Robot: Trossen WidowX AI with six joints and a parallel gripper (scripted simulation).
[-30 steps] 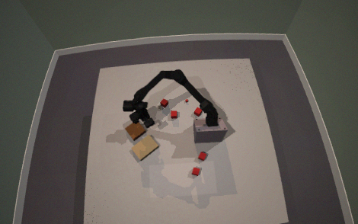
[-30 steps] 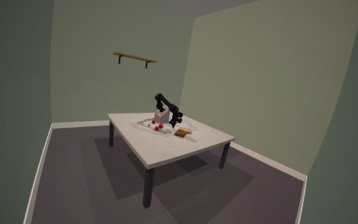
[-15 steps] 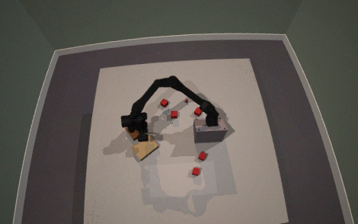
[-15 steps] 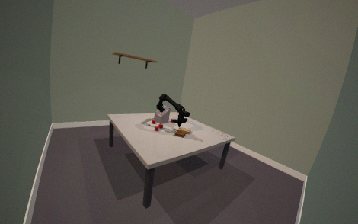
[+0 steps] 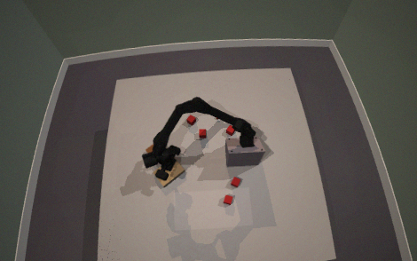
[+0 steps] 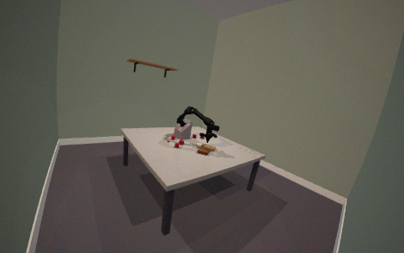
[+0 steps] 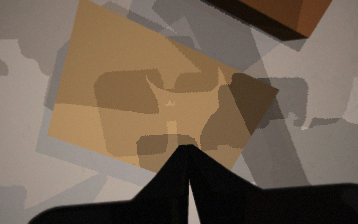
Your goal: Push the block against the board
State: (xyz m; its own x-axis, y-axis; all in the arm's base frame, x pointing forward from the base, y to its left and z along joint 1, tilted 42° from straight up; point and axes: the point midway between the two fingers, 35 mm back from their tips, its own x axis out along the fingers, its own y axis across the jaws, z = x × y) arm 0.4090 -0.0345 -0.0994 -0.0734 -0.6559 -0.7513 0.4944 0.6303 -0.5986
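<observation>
Now: gripper tip 5 cm above the flat tan wooden piece, 2 cm short of it and 1 cm to the right of it. From my gripper tip the other things lie so: brown square block (12 cm to the right, 8 cm ahead, 5 cm below).
</observation>
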